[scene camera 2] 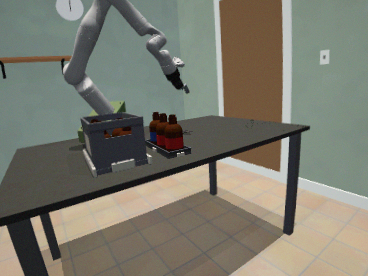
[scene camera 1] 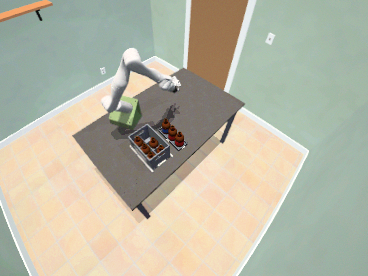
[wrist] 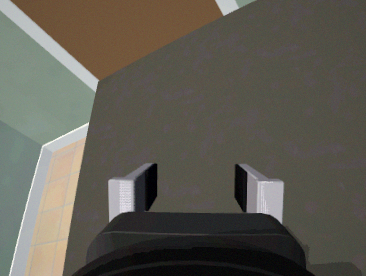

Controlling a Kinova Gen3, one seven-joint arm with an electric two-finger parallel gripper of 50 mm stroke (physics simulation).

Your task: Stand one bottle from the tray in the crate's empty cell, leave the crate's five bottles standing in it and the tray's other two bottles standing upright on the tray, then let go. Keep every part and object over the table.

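Places are measured from the arm's base along level axes (x back, y right, z up), in centimetres.
Where they show: gripper, fingertip midpoint: (scene camera 2: 185, 90) (scene camera 1: 177, 87) (wrist: 195, 180); arm's base, link origin: (scene camera 2: 107, 112) (scene camera 1: 128, 107).
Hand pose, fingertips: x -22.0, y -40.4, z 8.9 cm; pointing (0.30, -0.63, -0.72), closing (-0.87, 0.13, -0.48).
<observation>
Things, the pixels of their centre, and the offset from my fingertips. "spot": a spot on its surface instead. Level surfaces: height alone.
- grey crate, body centre: (scene camera 2: 111, 138) (scene camera 1: 149, 147) dy +53.7, dx -17.5, dz -15.9 cm
- low tray, surface spot: (scene camera 2: 183, 151) (scene camera 1: 184, 145) spot: dy +31.5, dx -35.0, dz -23.0 cm
- blue-labelled bottle, body centre: (scene camera 2: 157, 128) (scene camera 1: 166, 125) dy +29.2, dx -12.6, dz -16.3 cm
- red-labelled middle bottle, body centre: (scene camera 2: 164, 131) (scene camera 1: 172, 132) dy +31.0, dx -21.5, dz -16.3 cm
- red-labelled end bottle, body centre: (scene camera 2: 173, 133) (scene camera 1: 179, 138) dy +31.9, dx -29.8, dz -16.3 cm
- dark table, surface height: dz -24.6 cm
The grey crate (scene camera 1: 165, 157) (scene camera 2: 117, 154) stands on the table with brown bottles in its cells; in scene camera 1 its empty cell appears at the upper corner, beside a bottle (scene camera 1: 138, 141) and behind another bottle (scene camera 1: 153, 143). The low tray (scene camera 1: 185, 145) (scene camera 2: 183, 151) lies right beside the crate. A blue-labelled bottle (scene camera 1: 166, 126) (scene camera 2: 154, 131), a red-labelled middle bottle (scene camera 1: 172, 132) (scene camera 2: 161, 134) and a red-labelled end bottle (scene camera 1: 179, 139) (scene camera 2: 173, 136) stand upright in a row on it. My gripper (scene camera 1: 176, 89) (scene camera 2: 185, 89) (wrist: 195, 180) is open and empty, high above the table, away from tray and crate.
The dark table (scene camera 1: 200, 100) (scene camera 2: 240, 135) (wrist: 225, 110) carries everything. The arm's green base block (scene camera 1: 131, 119) (scene camera 2: 119, 106) stands behind the crate at the table's far edge. A brown door (scene camera 1: 215, 40) (scene camera 2: 252, 75) (wrist: 125, 30) is beyond the table. White pieces edge the crate's foot.
</observation>
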